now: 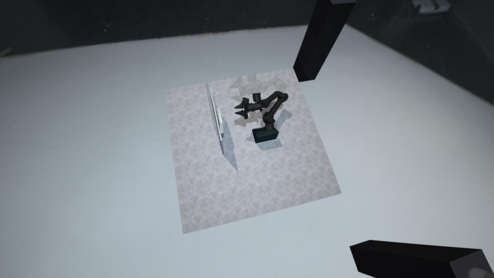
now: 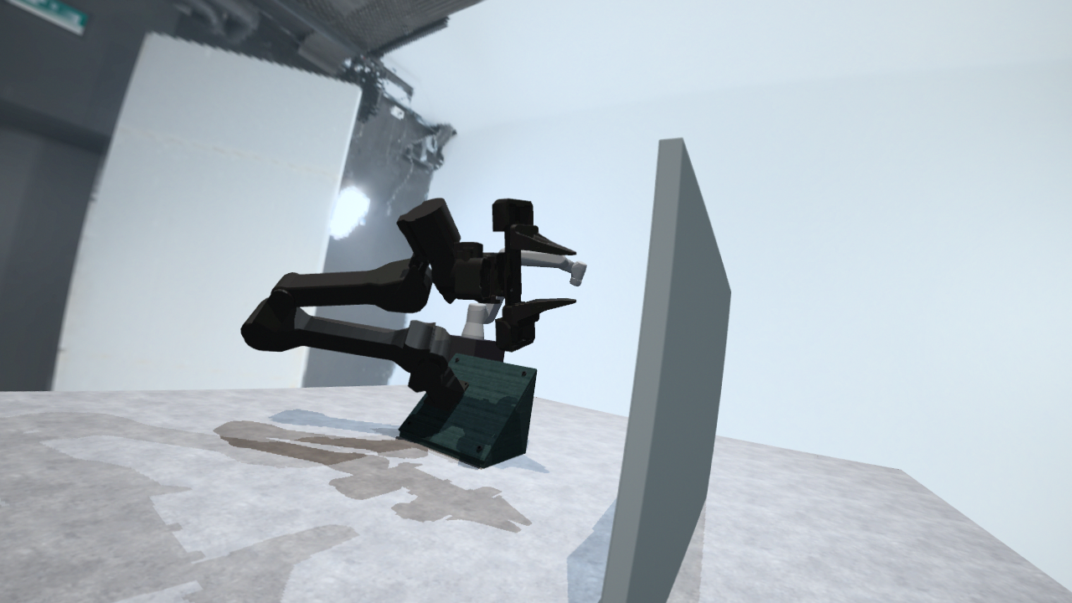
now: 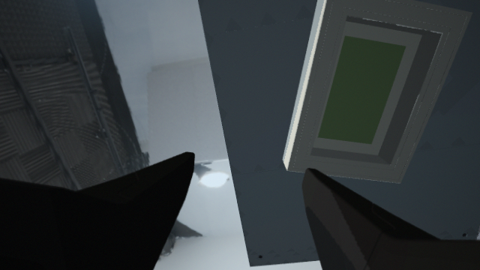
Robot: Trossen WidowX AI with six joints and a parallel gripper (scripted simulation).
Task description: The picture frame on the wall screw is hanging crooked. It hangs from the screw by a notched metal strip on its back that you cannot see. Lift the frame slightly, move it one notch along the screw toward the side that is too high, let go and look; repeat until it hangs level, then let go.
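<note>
Right now my gripper tip is 13 cm short of the picture frame, 1 cm to the right of it and 11 cm above it. From my gripper tip the other things lie so: grey-blue wall panel 14 cm ahead, 1 cm to the left, 12 cm below.
</note>
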